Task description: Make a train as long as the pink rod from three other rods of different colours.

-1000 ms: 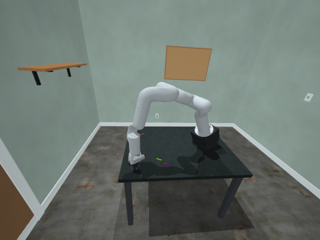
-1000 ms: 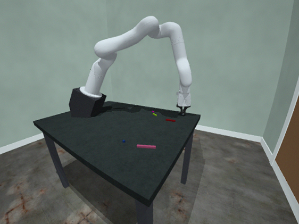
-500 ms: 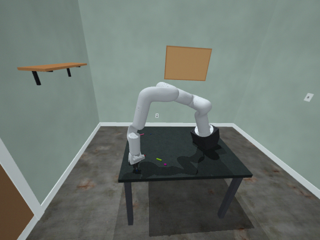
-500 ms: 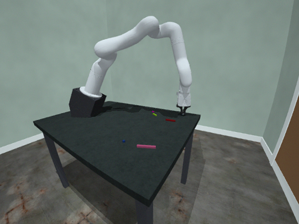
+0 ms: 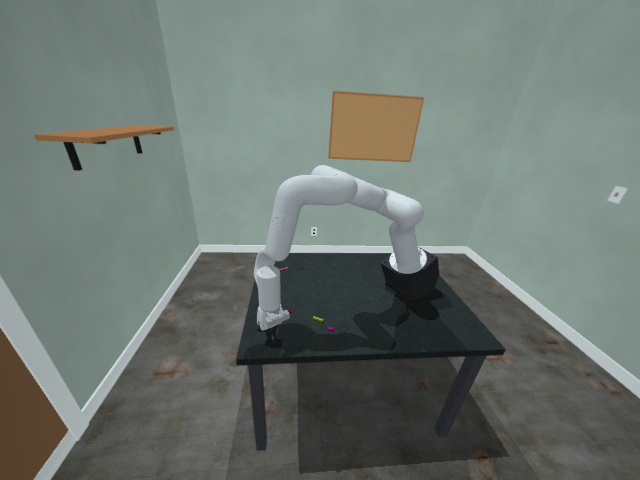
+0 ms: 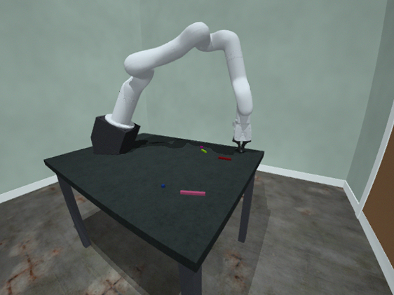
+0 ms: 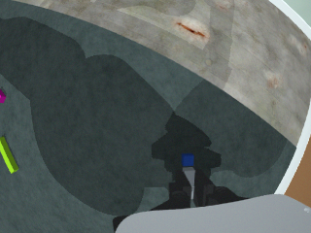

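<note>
The lime rod is 22 cm behind my hand, 8 cm to the right of it and 2 cm below it. Also, from my hand: red rod: 15 cm to the right, 6 cm behind, 2 cm below; grey rod: 2 cm below; short magenta rod: 26 cm behind, 2 cm below, 1 cm to the right.
</note>
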